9 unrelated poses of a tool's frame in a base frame.
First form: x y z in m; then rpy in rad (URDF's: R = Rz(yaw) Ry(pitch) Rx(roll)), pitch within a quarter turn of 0, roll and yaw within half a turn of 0.
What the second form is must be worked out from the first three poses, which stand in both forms.
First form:
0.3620, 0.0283, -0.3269, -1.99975, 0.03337, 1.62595
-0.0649, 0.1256, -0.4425, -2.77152, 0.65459, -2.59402
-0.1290, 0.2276, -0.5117, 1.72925, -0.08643, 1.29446
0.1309, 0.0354, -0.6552, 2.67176, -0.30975, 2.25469
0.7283, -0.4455, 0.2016, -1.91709, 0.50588, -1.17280
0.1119, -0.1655, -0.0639, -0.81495, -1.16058, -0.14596
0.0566, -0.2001, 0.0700, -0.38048, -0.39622, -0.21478
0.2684, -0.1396, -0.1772, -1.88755, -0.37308, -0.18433
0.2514, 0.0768, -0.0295, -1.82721, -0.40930, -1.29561
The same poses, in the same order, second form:
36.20, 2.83, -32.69, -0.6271, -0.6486, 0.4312, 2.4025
-6.49, 12.56, -44.25, -0.2080, 0.9742, -0.0879, 2.4236
-12.90, 22.76, -51.17, 0.7185, 0.5026, 0.4808, 2.1004
13.09, 3.54, -65.52, -0.4450, -0.8531, -0.2723, 3.0679
72.83, -44.55, 20.16, -0.7105, 0.6834, -0.1681, 1.9120
11.19, -16.55, -6.39, -0.5552, -0.7224, -0.4122, 1.4456
5.66, -20.01, 7.00, -0.6783, -0.5699, -0.4638, 0.6142
26.84, -13.96, -17.72, -0.9687, -0.0424, -0.2446, 1.9521
25.14, 7.68, -2.95, -0.7492, 0.3987, -0.5289, 2.3623

